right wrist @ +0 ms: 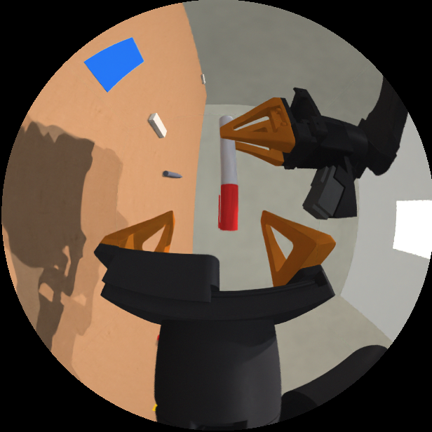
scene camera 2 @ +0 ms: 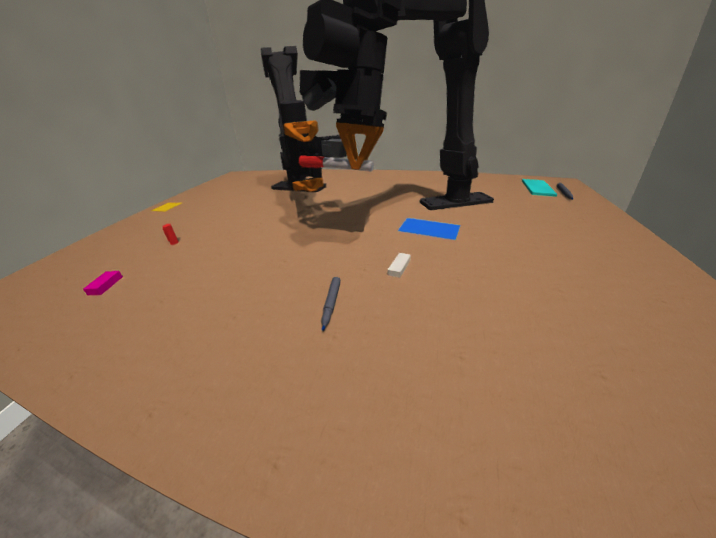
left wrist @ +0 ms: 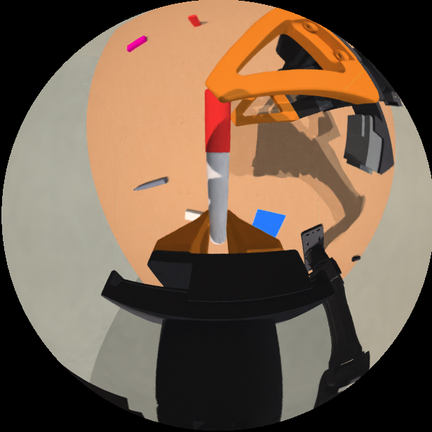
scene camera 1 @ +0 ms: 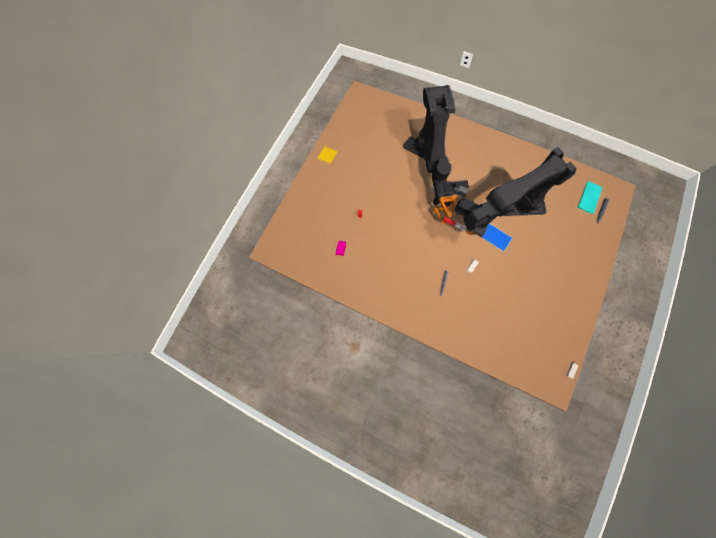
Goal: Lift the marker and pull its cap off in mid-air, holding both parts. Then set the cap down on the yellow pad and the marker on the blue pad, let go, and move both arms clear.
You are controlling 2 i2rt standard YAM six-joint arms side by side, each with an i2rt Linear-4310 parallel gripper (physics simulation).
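Places are measured from the left arm's base along level axes (x ahead, y down, z left), in metres.
Pixels of known places: left gripper, fingertip midpoint: (scene camera 2: 356, 168) (scene camera 1: 468, 231); right gripper, fingertip midpoint: (scene camera 2: 310, 166) (scene camera 1: 447, 220); left arm's base at its link origin: (scene camera 2: 456, 202) (scene camera 1: 523, 208); right arm's base at its link origin: (scene camera 1: 423, 151).
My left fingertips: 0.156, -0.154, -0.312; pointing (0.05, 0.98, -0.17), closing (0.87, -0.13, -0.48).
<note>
For each thing: its top centre in the pictures, then the offset to it from my left fingertips, as dx, dy, dz.
- grey-white barrel at its top centre: (scene camera 2: 335, 156) (scene camera 1: 460, 225) -0.021, -0.021, -0.035
- red cap at its top centre: (scene camera 2: 311, 155) (scene camera 1: 450, 220) -0.043, -0.024, -0.075
- yellow pad at its top centre: (scene camera 2: 166, 206) (scene camera 1: 327, 154) -0.502, +0.153, -0.590
- blue pad at its top centre: (scene camera 2: 429, 227) (scene camera 1: 495, 236) -0.025, +0.153, +0.165
- small red cylinder at its top centre: (scene camera 2: 166, 225) (scene camera 1: 359, 211) -0.162, +0.106, -0.438
- magenta block at its top centre: (scene camera 2: 101, 279) (scene camera 1: 340, 247) -0.007, +0.139, -0.529
- grey pen at its top centre: (scene camera 2: 329, 298) (scene camera 1: 444, 282) +0.174, +0.139, -0.088
- white block at its top centre: (scene camera 2: 399, 261) (scene camera 1: 473, 266) +0.107, +0.142, +0.045
- teal block at its top centre: (scene camera 2: 538, 185) (scene camera 1: 590, 197) -0.194, +0.146, +0.636
- dark pen at its top centre: (scene camera 2: 566, 188) (scene camera 1: 603, 210) -0.121, +0.136, +0.674
The marker has a grey-white barrel (scene camera 1: 459, 226) (scene camera 2: 335, 163) (left wrist: 218, 180) (right wrist: 228, 167) and a red cap (scene camera 1: 449, 221) (scene camera 2: 310, 161) (left wrist: 218, 130) (right wrist: 229, 205), joined, held level in mid-air. My left gripper (scene camera 2: 357, 166) (right wrist: 221, 136) is shut on the barrel near its uncapped end. My right gripper (scene camera 2: 306, 161) (right wrist: 217, 215) is open, one finger above and one below the cap in scene camera 2, with a gap on each side in the right wrist view. The yellow pad (scene camera 1: 327, 155) (scene camera 2: 167, 206) lies at the left. The blue pad (scene camera 1: 497, 237) (scene camera 2: 429, 228) (left wrist: 269, 222) (right wrist: 115, 62) lies near the left arm.
A small red cylinder (scene camera 1: 360, 213) (scene camera 2: 170, 234) and a magenta block (scene camera 1: 340, 248) (scene camera 2: 103, 282) lie at the left. A grey pen (scene camera 1: 443, 282) (scene camera 2: 331, 303) and a white block (scene camera 1: 472, 266) (scene camera 2: 398, 264) lie in front. A teal block (scene camera 1: 590, 197) (scene camera 2: 538, 187) and a dark pen (scene camera 1: 602, 210) (scene camera 2: 564, 190) lie right.
</note>
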